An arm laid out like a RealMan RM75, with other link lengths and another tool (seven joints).
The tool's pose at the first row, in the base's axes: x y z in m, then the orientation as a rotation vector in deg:
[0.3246 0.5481 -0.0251 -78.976 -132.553 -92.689]
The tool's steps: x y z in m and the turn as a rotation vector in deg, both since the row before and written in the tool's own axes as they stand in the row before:
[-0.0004 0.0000 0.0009 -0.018 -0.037 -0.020]
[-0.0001 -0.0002 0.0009 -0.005 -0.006 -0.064]
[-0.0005 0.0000 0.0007 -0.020 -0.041 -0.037]
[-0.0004 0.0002 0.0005 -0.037 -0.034 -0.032]
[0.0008 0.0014 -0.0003 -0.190 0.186 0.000]
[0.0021 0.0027 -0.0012 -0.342 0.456 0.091]
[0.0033 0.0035 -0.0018 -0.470 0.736 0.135]
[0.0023 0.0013 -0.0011 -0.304 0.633 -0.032]
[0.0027 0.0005 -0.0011 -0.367 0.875 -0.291]
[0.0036 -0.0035 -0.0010 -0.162 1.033 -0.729]
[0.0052 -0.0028 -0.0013 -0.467 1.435 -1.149]
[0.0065 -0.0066 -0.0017 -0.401 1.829 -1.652]
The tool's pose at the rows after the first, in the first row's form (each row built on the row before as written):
[0.3253 0.5485 -0.0257 78.966 132.524 92.664]
[0.3256 0.5491 -0.0263 78.879 132.535 92.645]
[0.3262 0.5493 -0.0269 78.844 132.502 92.610]
[0.3268 0.5494 -0.0272 78.809 132.452 92.600]
[0.3271 0.5498 -0.0256 78.681 132.338 92.975]
[0.3270 0.5505 -0.0220 -78.438 -132.037 -93.710]
[0.3264 0.5515 -0.0170 -77.815 -131.260 -94.540]
[0.3253 0.5522 -0.0144 -77.123 -130.797 -95.151]
[0.3234 0.5530 -0.0123 -75.929 -130.439 -95.986]
[0.3185 0.5542 -0.0129 -74.112 -130.552 -96.704]
[0.3128 0.5560 -0.0121 -71.500 -130.688 -98.048]
[0.3037 0.5578 -0.0137 -67.943 -131.109 -99.513]

